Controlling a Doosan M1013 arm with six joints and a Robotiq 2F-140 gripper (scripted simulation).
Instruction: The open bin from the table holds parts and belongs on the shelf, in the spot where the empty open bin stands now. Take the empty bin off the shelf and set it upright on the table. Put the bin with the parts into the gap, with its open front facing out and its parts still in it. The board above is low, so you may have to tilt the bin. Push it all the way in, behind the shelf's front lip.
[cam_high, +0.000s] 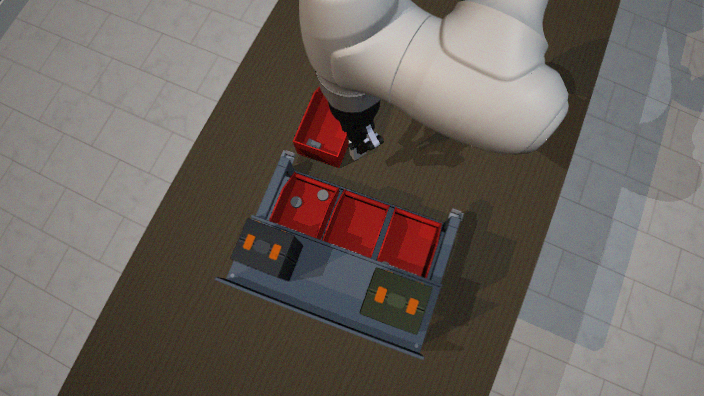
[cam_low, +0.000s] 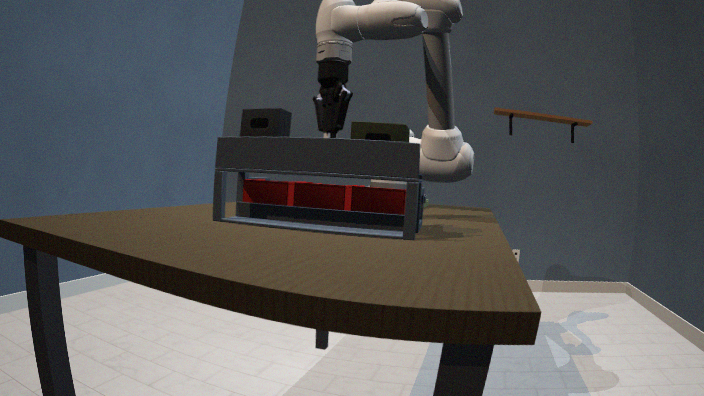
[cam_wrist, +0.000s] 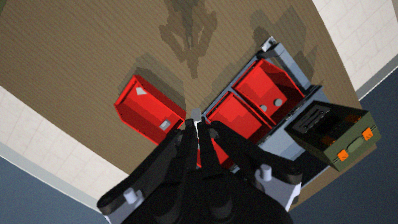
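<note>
The shelf board lies 170 mm ahead of my hand, 70 mm to the left of it and 160 mm below it. From my hand the other things lie so: black case: 240 mm ahead, 40 mm to the right; then green case: 210 mm ahead, 190 mm to the left, 10 mm below.
</note>
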